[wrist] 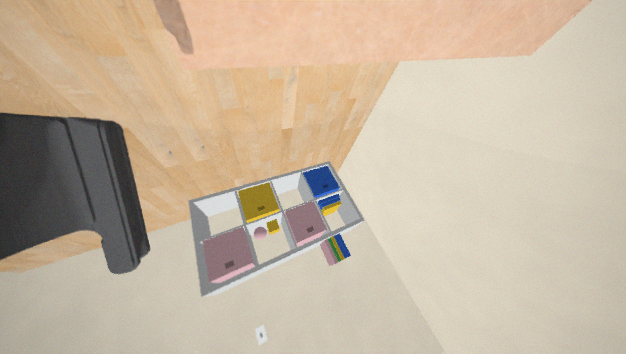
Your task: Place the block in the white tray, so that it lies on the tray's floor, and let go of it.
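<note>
One black finger [122, 200] of my gripper shows large at the left of the wrist view, with its tip towards the lower left. The other finger does not show. The gripper is open, and no block shows at the visible finger. Neither the block of the task nor the white tray shows in this view, so where the gripper is relative to them cannot be told.
A large salmon-coloured surface [350, 30] crosses the top, with a dark brownish patch at its left end. Beyond lie a wooden floor [240, 120] and beige walls [475, 150]. A grey-white shelf unit [198, 260] with pink, yellow and blue boxes stands far off.
</note>
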